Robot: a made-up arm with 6 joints.
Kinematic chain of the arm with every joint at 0, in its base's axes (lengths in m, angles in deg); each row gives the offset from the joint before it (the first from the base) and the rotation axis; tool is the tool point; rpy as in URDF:
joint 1: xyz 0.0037 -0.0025 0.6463 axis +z
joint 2: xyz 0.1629 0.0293 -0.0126 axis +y
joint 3: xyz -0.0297 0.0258 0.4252 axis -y
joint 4: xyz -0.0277 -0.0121 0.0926 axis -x
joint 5: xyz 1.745 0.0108 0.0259 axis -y
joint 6: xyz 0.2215 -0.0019 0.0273 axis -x
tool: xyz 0.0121 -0.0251 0.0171 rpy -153 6.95 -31.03
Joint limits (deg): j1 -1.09..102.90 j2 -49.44..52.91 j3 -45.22..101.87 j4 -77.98..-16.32 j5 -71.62..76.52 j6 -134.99..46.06
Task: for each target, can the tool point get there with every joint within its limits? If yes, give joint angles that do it. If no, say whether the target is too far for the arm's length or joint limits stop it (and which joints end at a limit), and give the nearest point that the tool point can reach.
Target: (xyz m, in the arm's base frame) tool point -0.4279 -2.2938 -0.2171
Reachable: no: joint limits stop it (at a limit: joint 2, joint 3, joint 4, joint 5, joint 6) | nearest point -0.3393 -1.8233 1.4050 | short by 1.691 m
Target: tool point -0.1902 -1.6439 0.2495
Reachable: no: joint limits stop it (at a limit: joint 2, joint 3, joint 4, joint 5, joint 6) | nearest point -0.2137 -1.8425 1.4050 | short by 1.173 m
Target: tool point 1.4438 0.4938 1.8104
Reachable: yes | joints 24.97 -33.03 -13.13 -49.12 62.23 -24.48
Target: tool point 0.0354 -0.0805 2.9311
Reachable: yes | joints 79.73 -31.11 55.10 -61.67 6.48 -14.83
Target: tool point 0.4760 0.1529 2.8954
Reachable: yes | joints 29.78 -10.97 59.20 -42.24 35.48 -20.69
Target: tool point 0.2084 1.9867 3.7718
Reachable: no: too far | nearest point 0.1439 1.3597 2.6949 | short by 1.248 m
